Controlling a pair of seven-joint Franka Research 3 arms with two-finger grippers.
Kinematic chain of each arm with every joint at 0, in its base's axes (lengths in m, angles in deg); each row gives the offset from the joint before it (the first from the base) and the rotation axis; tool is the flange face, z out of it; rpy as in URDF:
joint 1: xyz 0 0 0.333 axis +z
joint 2: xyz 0 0 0 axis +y
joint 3: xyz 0 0 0.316 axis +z
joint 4: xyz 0.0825 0 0 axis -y
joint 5: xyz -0.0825 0 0.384 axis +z
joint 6: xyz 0 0 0 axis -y
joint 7: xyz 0.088 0 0 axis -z
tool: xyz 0 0 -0.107 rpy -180 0 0
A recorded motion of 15 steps. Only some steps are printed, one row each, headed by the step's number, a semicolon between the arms.
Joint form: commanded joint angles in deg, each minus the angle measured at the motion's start. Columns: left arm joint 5, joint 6, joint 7, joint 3, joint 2, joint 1, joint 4; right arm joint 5, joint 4, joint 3, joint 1, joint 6, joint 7, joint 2.
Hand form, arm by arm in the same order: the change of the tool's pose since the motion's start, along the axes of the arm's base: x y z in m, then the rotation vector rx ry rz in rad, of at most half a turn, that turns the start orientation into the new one. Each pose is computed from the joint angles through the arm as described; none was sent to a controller.
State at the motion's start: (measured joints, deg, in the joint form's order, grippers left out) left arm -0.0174 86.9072 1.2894 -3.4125 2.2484 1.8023 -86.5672; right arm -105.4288 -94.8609 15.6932 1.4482 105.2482 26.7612 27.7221
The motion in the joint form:
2: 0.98 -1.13 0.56 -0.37 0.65 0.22 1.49; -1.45 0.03 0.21 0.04 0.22 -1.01 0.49
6: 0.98 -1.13 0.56 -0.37 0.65 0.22 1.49; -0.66 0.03 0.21 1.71 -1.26 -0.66 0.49
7: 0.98 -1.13 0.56 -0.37 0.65 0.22 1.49; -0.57 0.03 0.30 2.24 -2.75 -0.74 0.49
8: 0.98 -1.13 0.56 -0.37 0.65 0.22 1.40; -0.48 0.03 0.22 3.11 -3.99 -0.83 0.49
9: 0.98 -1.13 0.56 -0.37 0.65 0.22 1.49; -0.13 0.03 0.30 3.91 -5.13 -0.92 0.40
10: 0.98 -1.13 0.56 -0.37 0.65 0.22 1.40; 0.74 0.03 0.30 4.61 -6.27 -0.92 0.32
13: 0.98 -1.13 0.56 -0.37 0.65 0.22 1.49; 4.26 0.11 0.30 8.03 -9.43 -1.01 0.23
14: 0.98 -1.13 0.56 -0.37 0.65 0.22 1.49; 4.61 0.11 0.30 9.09 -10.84 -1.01 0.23
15: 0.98 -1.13 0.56 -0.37 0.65 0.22 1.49; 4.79 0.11 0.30 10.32 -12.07 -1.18 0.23
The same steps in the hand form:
2: 0.0016 0.0007 0.0041 0.0159 0.0046 -0.0117; 0.0012 0.0037 -0.0040 -0.0275 0.0159 0.0209
6: 0.0016 0.0007 0.0041 0.0159 0.0046 -0.0117; -0.0031 0.0203 -0.0036 -0.0243 0.0072 0.0208
7: 0.0016 0.0007 0.0041 0.0159 0.0046 -0.0117; -0.0049 0.0242 -0.0021 -0.0345 0.0009 0.0086
8: 0.0016 0.0007 0.0034 0.0159 0.0062 -0.0117; -0.0072 0.0311 -0.0011 -0.0443 -0.0041 0.0034
9: 0.0016 0.0007 0.0041 0.0159 0.0046 -0.0117; -0.0100 0.0388 0.0008 -0.0482 -0.0085 -0.0015
10: 0.0016 0.0007 0.0034 0.0159 0.0062 -0.0117; -0.0129 0.0442 0.0017 -0.0449 -0.0106 -0.0142
13: 0.0016 0.0007 0.0041 0.0159 0.0046 -0.0117; -0.0262 0.0757 0.0016 -0.0224 -0.0046 -0.0337
14: 0.0016 0.0007 0.0041 0.0159 0.0046 -0.0117; -0.0305 0.0847 0.0024 -0.0286 -0.0092 -0.0394
15: 0.0016 0.0007 0.0041 0.0159 0.0046 -0.0117; -0.0353 0.0961 0.0033 -0.0372 -0.0118 -0.0378

